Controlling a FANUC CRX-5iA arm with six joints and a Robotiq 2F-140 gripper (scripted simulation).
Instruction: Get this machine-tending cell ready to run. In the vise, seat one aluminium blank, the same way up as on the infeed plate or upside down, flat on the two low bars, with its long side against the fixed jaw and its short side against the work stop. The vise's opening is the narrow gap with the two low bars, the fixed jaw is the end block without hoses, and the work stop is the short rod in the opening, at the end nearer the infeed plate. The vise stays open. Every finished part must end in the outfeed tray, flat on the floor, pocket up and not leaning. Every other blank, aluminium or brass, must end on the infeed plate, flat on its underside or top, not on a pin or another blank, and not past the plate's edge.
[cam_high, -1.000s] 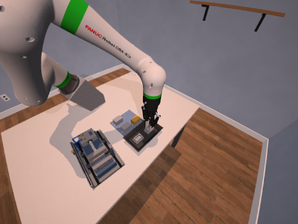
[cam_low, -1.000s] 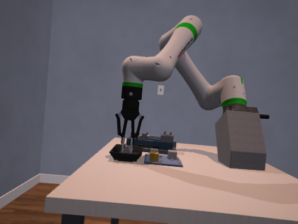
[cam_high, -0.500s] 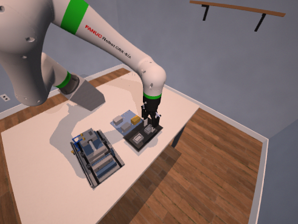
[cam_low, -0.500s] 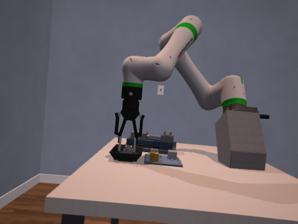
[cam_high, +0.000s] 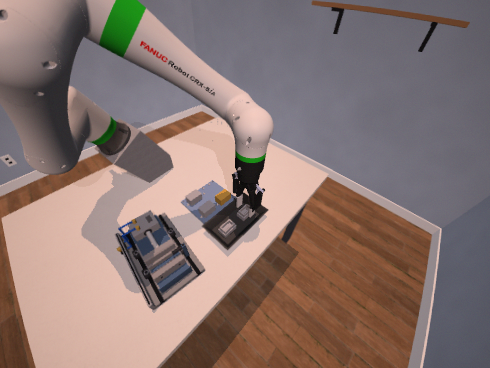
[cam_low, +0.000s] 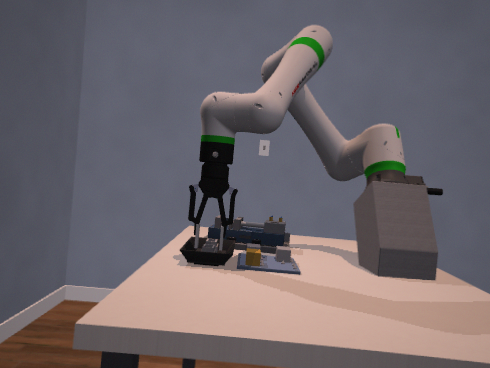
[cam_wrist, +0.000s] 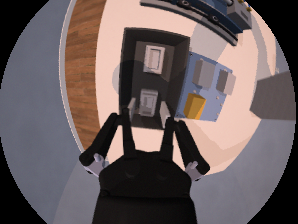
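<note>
My gripper is now 13 cm past the brass blank and 4 cm above it. From my hand the other things lie so: vise 13 cm behind, 33 cm to the right, 3 cm below.
</note>
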